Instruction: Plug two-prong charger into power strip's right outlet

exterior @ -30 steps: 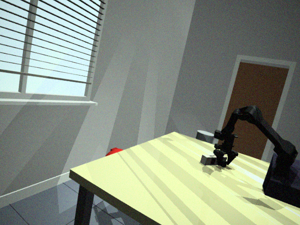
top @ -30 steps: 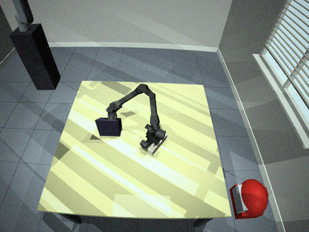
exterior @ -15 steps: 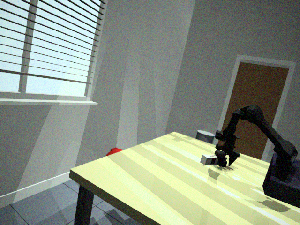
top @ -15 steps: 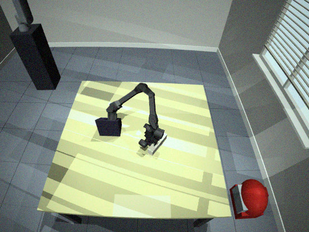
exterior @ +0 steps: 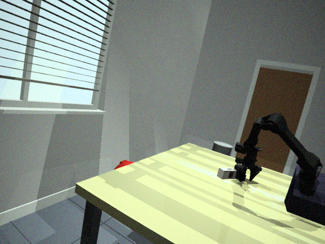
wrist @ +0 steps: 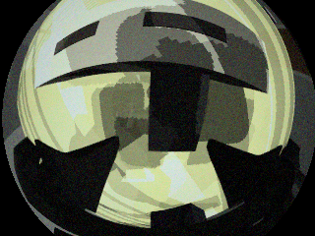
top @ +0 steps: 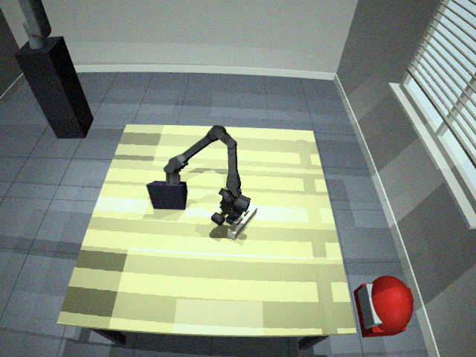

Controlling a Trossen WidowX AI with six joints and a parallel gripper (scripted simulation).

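Now: the charger 4 cm ahead of my gripper tip, 3 cm to the right of it and 1 cm above it.
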